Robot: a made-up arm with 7 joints.
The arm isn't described. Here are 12 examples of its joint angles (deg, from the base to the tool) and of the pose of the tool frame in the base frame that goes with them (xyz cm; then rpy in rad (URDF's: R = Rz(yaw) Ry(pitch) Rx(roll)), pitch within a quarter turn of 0, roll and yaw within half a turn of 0).
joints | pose
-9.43 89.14 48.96 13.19 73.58 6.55 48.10 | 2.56 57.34 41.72 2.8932 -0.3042 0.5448
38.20 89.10 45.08 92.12 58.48 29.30 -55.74 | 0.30 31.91 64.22 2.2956 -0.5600 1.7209
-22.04 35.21 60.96 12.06 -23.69 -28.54 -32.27 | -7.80 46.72 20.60 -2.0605 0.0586 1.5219
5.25 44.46 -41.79 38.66 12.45 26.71 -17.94 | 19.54 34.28 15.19 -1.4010 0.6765 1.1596
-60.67 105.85 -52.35 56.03 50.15 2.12 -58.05 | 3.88 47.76 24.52 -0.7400 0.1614 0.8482
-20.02 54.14 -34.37 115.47 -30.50 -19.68 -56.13 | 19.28 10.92 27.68 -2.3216 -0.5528 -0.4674
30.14 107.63 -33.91 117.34 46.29 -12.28 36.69 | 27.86 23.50 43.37 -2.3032 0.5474 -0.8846
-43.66 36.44 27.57 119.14 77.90 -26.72 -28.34 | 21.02 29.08 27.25 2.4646 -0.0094 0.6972
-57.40 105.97 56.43 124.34 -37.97 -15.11 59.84 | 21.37 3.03 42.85 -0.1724 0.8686 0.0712
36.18 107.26 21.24 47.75 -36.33 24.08 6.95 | 2.81 37.20 68.78 -1.9965 -0.6724 1.6396
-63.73 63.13 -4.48 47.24 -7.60 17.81 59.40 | 3.84 46.26 14.84 0.4934 0.5649 3.0374
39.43 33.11 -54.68 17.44 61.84 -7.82 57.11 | 26.85 35.28 15.73 2.7738 0.4263 -0.7529
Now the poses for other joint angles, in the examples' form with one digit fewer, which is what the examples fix.
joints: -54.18 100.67 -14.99 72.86 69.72 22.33 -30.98
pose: 15.0 41.4 21.2 -1.400 0.523 1.323
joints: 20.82 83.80 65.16 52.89 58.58 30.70 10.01
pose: 0.2 50.5 55.1 2.574 -0.531 0.826
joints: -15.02 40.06 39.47 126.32 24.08 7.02 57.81
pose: 21.1 30.5 51.0 -2.450 0.063 -0.773
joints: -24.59 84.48 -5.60 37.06 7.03 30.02 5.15
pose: 17.6 50.0 35.1 -1.147 0.286 1.569
